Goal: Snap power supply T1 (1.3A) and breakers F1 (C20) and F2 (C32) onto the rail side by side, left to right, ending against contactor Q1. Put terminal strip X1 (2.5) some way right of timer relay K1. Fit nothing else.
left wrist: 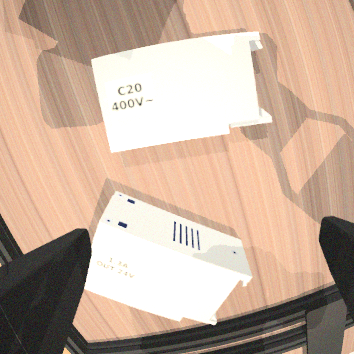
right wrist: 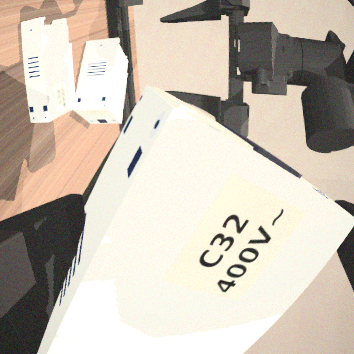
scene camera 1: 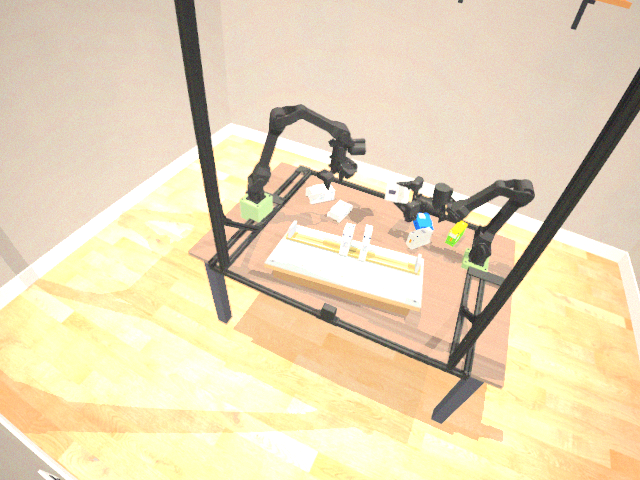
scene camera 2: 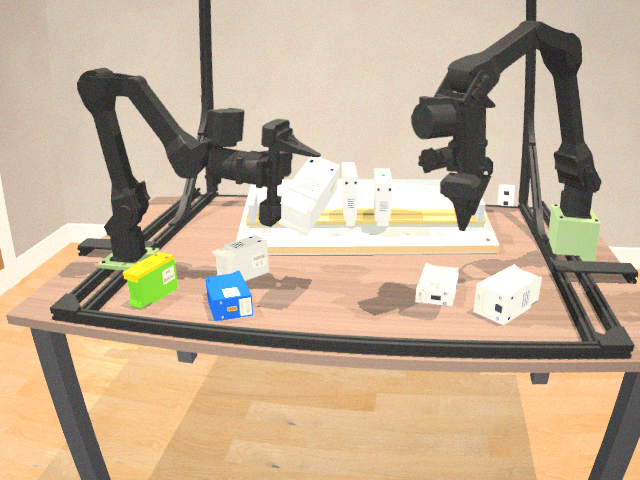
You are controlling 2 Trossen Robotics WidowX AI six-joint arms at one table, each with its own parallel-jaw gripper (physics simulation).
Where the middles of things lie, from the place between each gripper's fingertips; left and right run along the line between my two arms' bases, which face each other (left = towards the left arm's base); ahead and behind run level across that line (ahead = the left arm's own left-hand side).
My right hand is 230 mm past the rail (scene camera 2: 395, 214), 150 mm above it and 110 mm to the right of it. From my right hand the other things lie so: white mounting plate with rail (scene camera 2: 253, 201): 280 mm behind, 150 mm below, 120 mm to the left; then white module (scene camera 2: 249, 255): 160 mm below, 150 mm to the right, 50 mm behind; then white baseplate (scene camera 2: 323, 239): 280 mm behind, 160 mm below, 120 mm to the left.
Right now my left hand is 28 cm past the rail, 14 cm to the left of it and 9 cm above it. Also, from my left hand: white mounting plate with rail: 33 cm behind, 14 cm to the right, 8 cm below; white module: 10 cm behind, 40 cm to the right, 10 cm below; white baseplate: 33 cm behind, 14 cm to the right, 9 cm below.
